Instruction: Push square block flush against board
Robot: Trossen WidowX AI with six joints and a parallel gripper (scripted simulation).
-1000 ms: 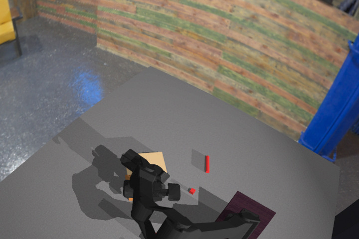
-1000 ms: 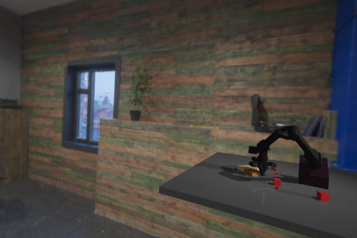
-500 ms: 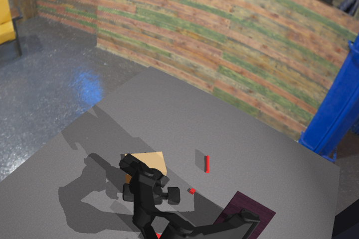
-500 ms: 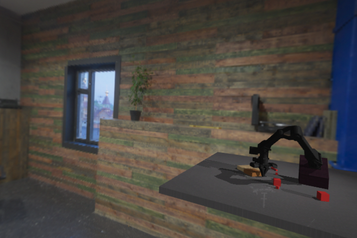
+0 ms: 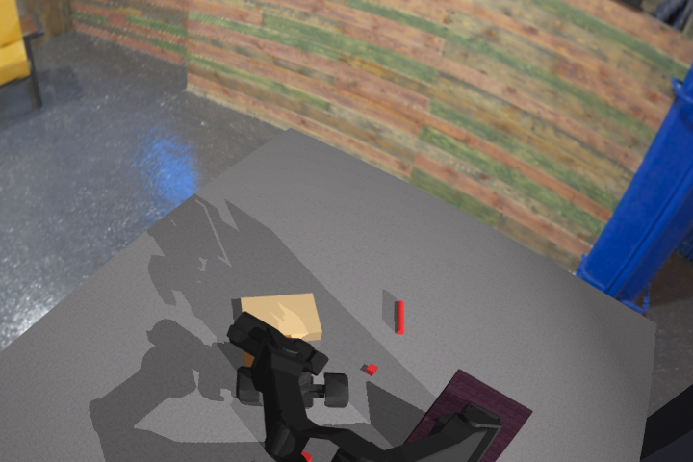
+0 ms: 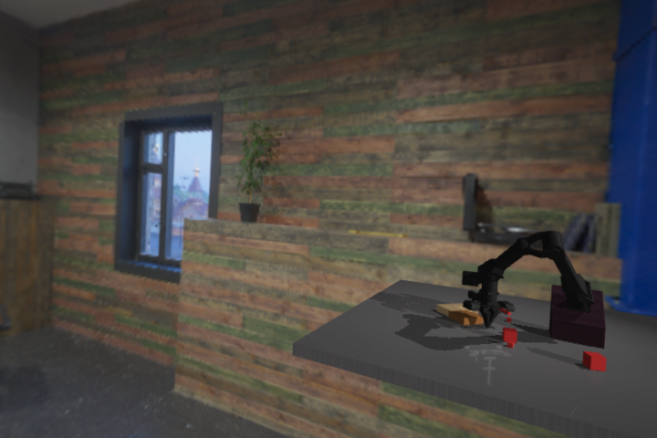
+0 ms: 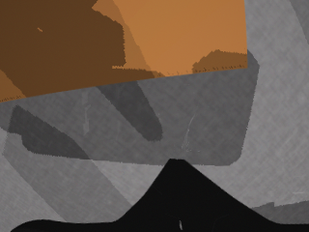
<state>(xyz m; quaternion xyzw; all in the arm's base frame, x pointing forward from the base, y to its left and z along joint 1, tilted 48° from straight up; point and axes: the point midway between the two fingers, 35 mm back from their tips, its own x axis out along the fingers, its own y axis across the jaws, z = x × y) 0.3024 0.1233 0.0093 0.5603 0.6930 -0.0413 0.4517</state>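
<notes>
Now: gripper tip 9 cm short of the square block, 5 cm to the left of it and 1 cm below it. From my gripper tip the other things lie so: pale tan board: 15 cm to the right, 13 cm ahead, 1 cm above; red stick: 31 cm to the right, 6 cm behind.
</notes>
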